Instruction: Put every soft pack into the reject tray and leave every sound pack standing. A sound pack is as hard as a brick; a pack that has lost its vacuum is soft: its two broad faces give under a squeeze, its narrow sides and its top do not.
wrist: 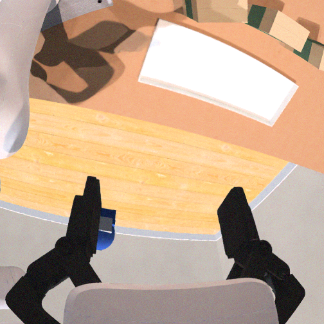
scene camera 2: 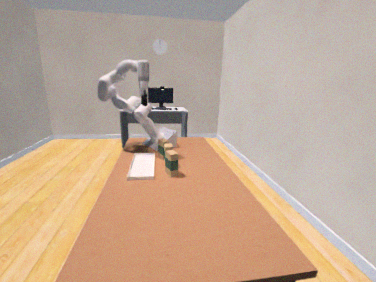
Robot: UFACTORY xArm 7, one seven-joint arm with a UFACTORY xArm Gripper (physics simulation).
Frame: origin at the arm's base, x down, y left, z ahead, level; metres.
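Seen in the pictures: gripper, between the fingertips: (scene camera 2: 144, 105); arm's base, origin of its link: (scene camera 2: 157, 138).
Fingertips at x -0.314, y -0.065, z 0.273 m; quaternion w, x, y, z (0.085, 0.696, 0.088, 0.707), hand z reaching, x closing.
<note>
Offsets run from my fingertips to a thing's top centre. Level surfaces: height alone.
Several packs stand in a row on the brown table, tan with a dark green band. The nearest pack @[dy +0.186, dx +0.279, dz +0.319 m] (scene camera 2: 171, 164) (wrist: 314, 54) is at the row's end away from the arm's base; the middle pack @[dy +0.161, dx +0.239, dz +0.180 m] (scene camera 2: 168, 146) (wrist: 284, 29) and the far pack @[dy +0.125, dx +0.299, dz +0.059 m] (scene camera 2: 161, 149) (wrist: 220, 10) stand behind it. Whether any is soft cannot be seen. The white reject tray @[dy +0.007, dx +0.358, dz +0.193 m] (scene camera 2: 143, 165) (wrist: 215, 70) lies flat beside the row, with no pack in it. My gripper (scene camera 2: 144, 103) (wrist: 165, 195) is open and empty, high above the table, apart from packs and tray.
The table @[dx +0.380 m] (scene camera 2: 175, 225) (wrist: 80, 92) reaches toward the scene camera. A pale box (scene camera 2: 169, 135) stands near the arm's base behind the packs. A desk (scene camera 2: 155, 117) with a monitor (scene camera 2: 161, 95) is at the back. A blue object (wrist: 105, 241) shows beyond the left finger in the wrist view.
</note>
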